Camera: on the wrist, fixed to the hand. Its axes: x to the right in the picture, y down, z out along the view.
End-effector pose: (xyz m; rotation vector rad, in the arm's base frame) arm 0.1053 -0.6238 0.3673 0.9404 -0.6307 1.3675
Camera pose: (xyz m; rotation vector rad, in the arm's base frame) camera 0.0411 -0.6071 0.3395 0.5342 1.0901 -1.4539
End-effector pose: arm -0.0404 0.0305 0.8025 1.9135 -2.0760 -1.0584
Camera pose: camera -0.0630 0.0339 0.8706 -1.8009 -1.7319 0.0038
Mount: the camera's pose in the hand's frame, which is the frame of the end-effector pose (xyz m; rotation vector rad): -0.0231 0.0568 -0.0375 -0.0367 -0.1934 3.0588
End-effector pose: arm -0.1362 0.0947 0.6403 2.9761 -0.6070 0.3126
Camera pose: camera -0.1863 0.0561 0.6744 0.4576 2.9027 0.0470
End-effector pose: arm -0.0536 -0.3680 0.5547 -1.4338 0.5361 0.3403
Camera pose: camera -0.1084 -0.3961 0.5176 -0.6355 -1.7744 -2.2100
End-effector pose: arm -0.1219 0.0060 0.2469 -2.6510 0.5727 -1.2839
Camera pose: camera -0.1798 -0.0355 0.2373 0.3204 2.2127 0.2788
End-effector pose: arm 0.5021 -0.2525 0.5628 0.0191 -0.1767 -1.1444
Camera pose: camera 0.5498 -0.2108 0.5288 -0.2986 -0.1375 1.9100
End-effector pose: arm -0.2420 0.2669 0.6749 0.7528 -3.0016 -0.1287
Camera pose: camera -0.2459 0.3251 0.7169 2.9851 0.8716 0.0199
